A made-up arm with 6 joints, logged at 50 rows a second.
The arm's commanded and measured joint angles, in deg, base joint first. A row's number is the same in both.
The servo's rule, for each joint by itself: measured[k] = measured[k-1] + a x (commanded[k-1-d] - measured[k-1]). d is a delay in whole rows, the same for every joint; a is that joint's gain. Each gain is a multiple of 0.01, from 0.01 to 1. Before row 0 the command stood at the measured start. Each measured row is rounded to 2 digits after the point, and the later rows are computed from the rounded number. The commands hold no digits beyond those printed.
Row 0, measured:
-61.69 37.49 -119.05 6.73 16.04 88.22
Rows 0 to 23, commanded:
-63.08 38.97 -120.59 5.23 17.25 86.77
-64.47 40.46 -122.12 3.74 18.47 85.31
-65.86 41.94 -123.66 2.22 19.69 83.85
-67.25 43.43 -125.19 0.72 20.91 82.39
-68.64 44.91 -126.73 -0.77 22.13 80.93
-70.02 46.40 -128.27 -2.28 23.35 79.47
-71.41 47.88 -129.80 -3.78 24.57 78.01
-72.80 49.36 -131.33 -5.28 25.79 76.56
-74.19 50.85 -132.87 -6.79 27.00 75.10
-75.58 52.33 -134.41 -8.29 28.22 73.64
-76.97 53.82 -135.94 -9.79 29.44 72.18
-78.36 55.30 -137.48 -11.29 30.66 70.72
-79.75 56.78 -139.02 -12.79 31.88 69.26
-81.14 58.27 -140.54 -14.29 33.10 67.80
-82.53 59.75 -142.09 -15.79 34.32 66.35
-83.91 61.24 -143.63 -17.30 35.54 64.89
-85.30 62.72 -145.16 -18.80 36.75 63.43
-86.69 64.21 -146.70 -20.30 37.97 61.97
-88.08 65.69 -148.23 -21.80 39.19 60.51
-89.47 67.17 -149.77 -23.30 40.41 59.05
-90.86 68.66 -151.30 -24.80 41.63 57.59
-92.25 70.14 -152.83 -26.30 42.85 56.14
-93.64 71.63 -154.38 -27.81 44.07 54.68
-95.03 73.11 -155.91 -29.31 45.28 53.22
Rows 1 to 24, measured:
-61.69 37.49 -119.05 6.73 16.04 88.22
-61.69 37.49 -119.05 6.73 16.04 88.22
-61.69 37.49 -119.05 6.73 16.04 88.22
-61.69 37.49 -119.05 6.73 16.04 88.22
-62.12 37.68 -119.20 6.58 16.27 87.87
-62.85 38.04 -119.49 6.30 16.69 87.26
-63.78 38.55 -119.91 5.89 17.26 86.44
-64.86 39.18 -120.44 5.37 17.95 85.47
-66.03 39.92 -121.07 4.76 18.74 84.38
-67.27 40.76 -121.79 4.06 19.62 83.20
-68.55 41.69 -122.59 3.28 20.56 81.95
-69.87 42.69 -123.46 2.42 21.55 80.66
-71.21 43.75 -124.40 1.50 22.59 79.33
-72.56 44.87 -125.40 0.52 23.66 77.96
-73.93 46.03 -126.45 -0.51 24.76 76.57
-75.30 47.24 -127.55 -1.59 25.88 75.17
-76.68 48.48 -128.70 -2.71 27.02 73.75
-78.06 49.75 -129.88 -3.87 28.18 72.32
-79.45 51.05 -131.10 -5.06 29.35 70.89
-80.83 52.37 -132.35 -6.28 30.53 69.45
-82.22 53.72 -133.63 -7.53 31.71 68.01
-83.61 55.08 -134.94 -8.81 32.90 66.56
-85.00 56.46 -136.27 -10.11 34.10 65.11
-86.39 57.85 -137.62 -11.43 35.30 63.66
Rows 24 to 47, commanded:
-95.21 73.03 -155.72 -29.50 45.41 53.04
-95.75 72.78 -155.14 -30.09 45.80 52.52
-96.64 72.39 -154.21 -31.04 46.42 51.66
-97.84 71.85 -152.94 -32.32 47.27 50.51
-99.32 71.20 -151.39 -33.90 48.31 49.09
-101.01 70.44 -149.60 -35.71 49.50 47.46
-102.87 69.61 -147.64 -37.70 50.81 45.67
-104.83 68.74 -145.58 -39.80 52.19 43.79
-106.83 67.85 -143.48 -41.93 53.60 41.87
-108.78 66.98 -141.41 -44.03 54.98 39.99
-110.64 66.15 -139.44 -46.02 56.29 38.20
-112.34 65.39 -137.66 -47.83 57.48 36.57
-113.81 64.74 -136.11 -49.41 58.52 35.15
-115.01 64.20 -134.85 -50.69 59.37 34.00
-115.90 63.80 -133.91 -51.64 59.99 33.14
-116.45 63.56 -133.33 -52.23 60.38 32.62
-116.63 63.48 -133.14 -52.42 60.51 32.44
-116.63 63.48 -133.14 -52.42 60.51 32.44
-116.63 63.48 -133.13 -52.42 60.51 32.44
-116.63 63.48 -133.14 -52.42 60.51 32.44
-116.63 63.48 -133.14 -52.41 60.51 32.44
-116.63 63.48 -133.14 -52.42 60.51 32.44
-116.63 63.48 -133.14 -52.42 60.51 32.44
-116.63 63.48 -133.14 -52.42 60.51 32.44
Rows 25 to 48, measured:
-87.78 59.26 -138.99 -12.77 36.50 62.20
-89.17 60.67 -140.37 -14.12 37.71 60.75
-90.56 62.09 -141.77 -15.49 38.92 59.29
-91.95 63.52 -143.18 -16.87 40.13 57.83
-92.96 64.76 -144.43 -18.13 41.13 56.68
-93.82 65.80 -145.50 -19.33 42.02 55.68
-94.69 66.66 -146.37 -20.50 42.86 54.72
-95.67 67.33 -147.03 -21.68 43.70 53.71
-96.80 67.83 -147.47 -22.90 44.58 52.60
-98.11 68.17 -147.68 -24.18 45.51 51.37
-99.59 68.36 -147.68 -25.53 46.52 50.00
-101.21 68.41 -147.47 -26.96 47.60 48.51
-102.95 68.34 -147.07 -28.46 48.74 46.92
-104.76 68.16 -146.50 -30.02 49.93 45.26
-106.58 67.90 -145.79 -31.62 51.14 43.57
-108.37 67.57 -144.98 -33.24 52.34 41.89
-110.06 67.20 -144.09 -34.86 53.51 40.27
-111.59 66.81 -143.17 -36.44 54.62 38.77
-112.93 66.42 -142.24 -37.96 55.64 37.42
-114.02 66.05 -141.35 -39.39 56.54 36.27
-114.83 65.72 -140.53 -40.69 57.29 35.35
-115.39 65.43 -139.79 -41.86 57.90 34.65
-115.77 65.18 -139.12 -42.92 58.40 34.12
-116.04 64.96 -138.52 -43.87 58.80 33.72

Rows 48 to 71, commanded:
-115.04 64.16 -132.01 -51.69 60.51 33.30
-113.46 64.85 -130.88 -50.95 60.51 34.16
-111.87 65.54 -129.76 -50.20 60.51 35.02
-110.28 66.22 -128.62 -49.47 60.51 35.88
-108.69 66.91 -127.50 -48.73 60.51 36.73
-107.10 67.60 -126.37 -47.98 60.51 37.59
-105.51 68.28 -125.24 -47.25 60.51 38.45
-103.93 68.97 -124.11 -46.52 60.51 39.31
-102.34 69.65 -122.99 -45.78 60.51 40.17
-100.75 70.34 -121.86 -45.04 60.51 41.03
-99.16 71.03 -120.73 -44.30 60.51 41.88
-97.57 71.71 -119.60 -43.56 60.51 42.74
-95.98 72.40 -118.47 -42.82 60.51 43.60
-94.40 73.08 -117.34 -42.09 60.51 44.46
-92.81 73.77 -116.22 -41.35 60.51 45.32
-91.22 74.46 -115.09 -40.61 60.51 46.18
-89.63 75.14 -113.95 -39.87 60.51 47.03
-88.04 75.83 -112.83 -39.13 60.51 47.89
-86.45 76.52 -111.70 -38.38 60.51 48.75
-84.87 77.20 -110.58 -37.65 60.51 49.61
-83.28 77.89 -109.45 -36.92 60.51 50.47
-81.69 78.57 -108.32 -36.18 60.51 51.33
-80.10 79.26 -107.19 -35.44 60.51 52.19
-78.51 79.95 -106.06 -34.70 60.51 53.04
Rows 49 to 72, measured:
-116.22 64.77 -137.98 -44.72 59.12 33.41
-116.35 64.60 -137.50 -45.49 59.38 33.18
-116.44 64.45 -137.06 -46.18 59.59 33.00
-116.50 64.32 -136.67 -46.80 59.76 32.87
-116.05 64.30 -136.20 -47.29 59.90 32.97
-115.25 64.37 -135.67 -47.66 60.02 33.26
-114.20 64.52 -135.08 -47.91 60.11 33.68
-112.98 64.74 -134.43 -48.07 60.19 34.21
-111.65 65.02 -133.74 -48.14 60.25 34.81
-110.24 65.36 -133.00 -48.12 60.30 35.48
-108.77 65.74 -132.22 -48.03 60.34 36.19
-107.27 66.16 -131.41 -47.88 60.37 36.94
-105.74 66.61 -130.57 -47.67 60.40 37.72
-104.19 67.09 -129.70 -47.41 60.42 38.51
-102.63 67.60 -128.80 -47.10 60.44 39.32
-101.06 68.13 -127.88 -46.75 60.45 40.14
-99.49 68.69 -126.94 -46.36 60.46 40.97
-97.91 69.26 -125.98 -45.93 60.47 41.81
-96.33 69.85 -125.00 -45.47 60.48 42.65
-94.75 70.45 -124.01 -44.98 60.49 43.50
-93.16 71.06 -123.00 -44.47 60.49 44.35
-91.57 71.68 -121.98 -43.94 60.49 45.20
-89.98 72.31 -120.95 -43.38 60.49 46.05
-88.40 72.95 -119.91 -42.81 60.49 46.90

